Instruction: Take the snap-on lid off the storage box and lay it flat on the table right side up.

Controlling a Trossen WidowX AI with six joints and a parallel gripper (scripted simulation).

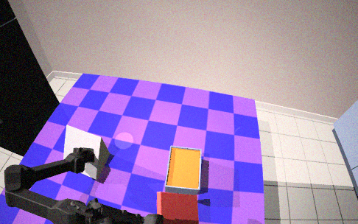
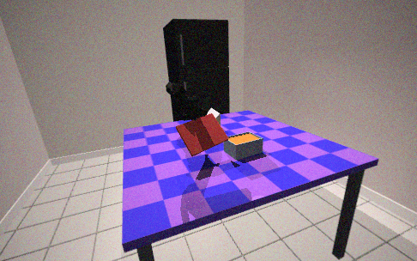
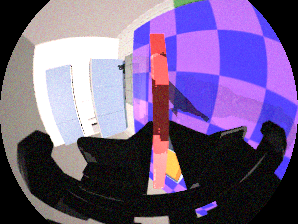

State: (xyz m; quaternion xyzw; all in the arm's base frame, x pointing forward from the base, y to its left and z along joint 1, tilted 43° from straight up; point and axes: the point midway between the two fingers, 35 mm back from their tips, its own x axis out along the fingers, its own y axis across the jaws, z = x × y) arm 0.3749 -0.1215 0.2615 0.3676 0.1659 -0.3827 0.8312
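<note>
The red lid lies 60 mm ahead of my gripper tip, 50 mm below it and 20 mm to the left of it. Also, from my gripper tip: storage box: 280 mm to the left, 190 mm below, 60 mm ahead.
</note>
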